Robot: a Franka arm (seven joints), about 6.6 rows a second.
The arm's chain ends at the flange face. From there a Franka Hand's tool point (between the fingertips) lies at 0.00 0.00 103.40 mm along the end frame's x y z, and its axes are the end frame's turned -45 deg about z.
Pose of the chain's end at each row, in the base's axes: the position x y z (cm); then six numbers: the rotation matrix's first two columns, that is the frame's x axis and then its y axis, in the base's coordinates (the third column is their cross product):
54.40, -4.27, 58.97, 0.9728, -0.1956, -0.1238, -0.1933, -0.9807, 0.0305
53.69, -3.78, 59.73, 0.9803, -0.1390, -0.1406, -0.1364, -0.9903, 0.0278
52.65, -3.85, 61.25, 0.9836, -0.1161, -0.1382, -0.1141, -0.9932, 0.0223
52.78, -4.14, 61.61, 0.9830, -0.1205, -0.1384, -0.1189, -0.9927, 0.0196
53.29, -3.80, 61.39, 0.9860, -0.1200, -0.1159, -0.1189, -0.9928, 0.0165
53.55, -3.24, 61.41, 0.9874, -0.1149, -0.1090, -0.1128, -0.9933, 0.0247
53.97, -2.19, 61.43, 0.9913, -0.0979, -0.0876, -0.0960, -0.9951, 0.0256
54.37, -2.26, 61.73, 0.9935, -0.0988, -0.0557, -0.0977, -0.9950, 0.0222
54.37, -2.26, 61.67, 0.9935, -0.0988, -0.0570, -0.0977, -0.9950, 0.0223
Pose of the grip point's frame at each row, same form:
53.08, -4.33, 48.71, 0.8246, 0.5551, -0.1091, 0.5512, -0.8318, -0.0660
52.21, -3.86, 49.50, 0.7896, 0.6020, -0.1191, 0.5967, -0.7985, -0.0798
51.20, -3.91, 51.01, 0.7762, 0.6202, -0.1135, 0.6148, -0.7844, -0.0820
51.33, -4.17, 51.37, 0.7792, 0.6167, -0.1117, 0.6110, -0.7872, -0.0840
52.08, -3.83, 51.12, 0.7813, 0.6172, -0.0936, 0.6131, -0.7869, -0.0703
52.40, -3.37, 51.13, 0.7780, 0.6211, -0.0945, 0.6184, -0.7836, -0.0596
53.04, -2.37, 51.13, 0.7688, 0.6344, -0.0800, 0.6331, -0.7729, -0.0438
53.77, -2.43, 51.41, 0.7716, 0.6337, -0.0551, 0.6334, -0.7734, -0.0237
53.76, -2.43, 51.35, 0.7716, 0.6337, -0.0561, 0.6334, -0.7734, -0.0245

